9 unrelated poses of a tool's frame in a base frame.
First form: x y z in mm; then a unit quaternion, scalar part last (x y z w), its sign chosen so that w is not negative.
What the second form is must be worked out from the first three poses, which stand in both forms.
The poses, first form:
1: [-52 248 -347 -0.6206 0.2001 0.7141 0.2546]
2: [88 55 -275 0.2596 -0.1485 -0.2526 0.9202]
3: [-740 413 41 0.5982 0.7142 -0.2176 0.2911]
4: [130 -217 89 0.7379 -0.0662 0.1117 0.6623]
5: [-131 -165 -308 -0.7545 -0.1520 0.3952 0.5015]
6: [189 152 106 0.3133 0.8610 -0.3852 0.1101]
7: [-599 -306 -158 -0.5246 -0.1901 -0.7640 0.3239]
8: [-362 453 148 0.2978 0.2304 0.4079 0.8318]
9: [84 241 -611 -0.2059 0.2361 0.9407 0.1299]
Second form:
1: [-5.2 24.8 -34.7 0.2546 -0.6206 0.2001 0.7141]
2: [8.8 5.5 -27.5 0.9202 0.2596 -0.1485 -0.2526]
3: [-74.0 41.3 4.1 0.2911 0.5982 0.7142 -0.2176]
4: [13.0 -21.7 8.9 0.6623 0.7379 -0.0662 0.1117]
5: [-13.1 -16.5 -30.8 0.5015 -0.7545 -0.1520 0.3952]
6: [18.9 15.2 10.6 0.1101 0.3133 0.8610 -0.3852]
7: [-59.9 -30.6 -15.8 0.3239 -0.5246 -0.1901 -0.7640]
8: [-36.2 45.3 14.8 0.8318 0.2978 0.2304 0.4079]
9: [8.4 24.1 -61.1 0.1299 -0.2059 0.2361 0.9407]
